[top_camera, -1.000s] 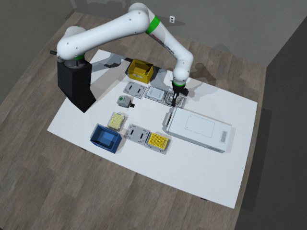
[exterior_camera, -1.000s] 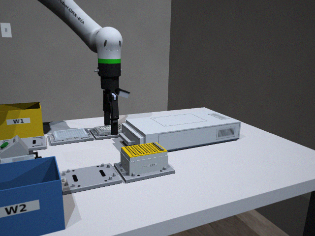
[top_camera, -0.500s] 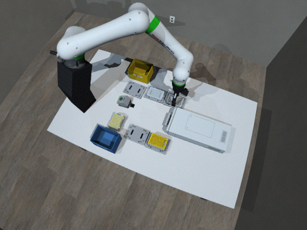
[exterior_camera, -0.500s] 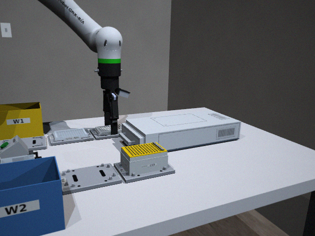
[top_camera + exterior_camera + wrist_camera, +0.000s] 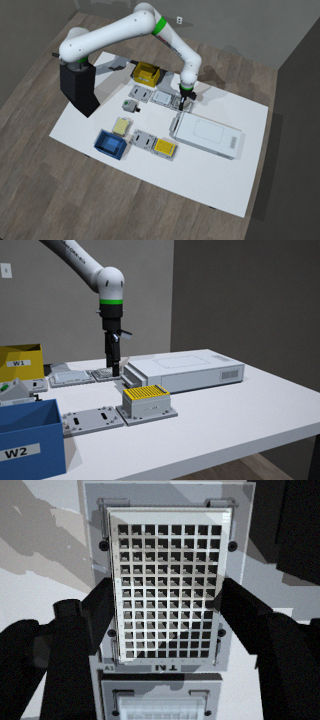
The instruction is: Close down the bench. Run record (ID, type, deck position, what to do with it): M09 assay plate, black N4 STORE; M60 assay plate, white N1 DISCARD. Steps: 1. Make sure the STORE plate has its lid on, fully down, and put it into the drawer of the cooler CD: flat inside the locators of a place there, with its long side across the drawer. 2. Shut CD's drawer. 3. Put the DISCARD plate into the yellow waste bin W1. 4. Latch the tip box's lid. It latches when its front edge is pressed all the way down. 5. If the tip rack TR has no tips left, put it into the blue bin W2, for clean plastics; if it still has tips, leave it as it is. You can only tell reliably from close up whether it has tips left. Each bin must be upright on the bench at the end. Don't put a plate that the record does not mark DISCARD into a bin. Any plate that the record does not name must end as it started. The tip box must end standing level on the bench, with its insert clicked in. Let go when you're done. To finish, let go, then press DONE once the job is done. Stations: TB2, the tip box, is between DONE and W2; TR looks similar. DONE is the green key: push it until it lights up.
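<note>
Now: hand 2 cm above the white plate. The rest, counted from my hand: cooler drawer (13 cm ahead, 20 cm to the right); then cooler CD (19 cm ahead, 20 cm to the right); then black plate (10 cm ahead, 19 cm to the right, 2 cm below).
</note>
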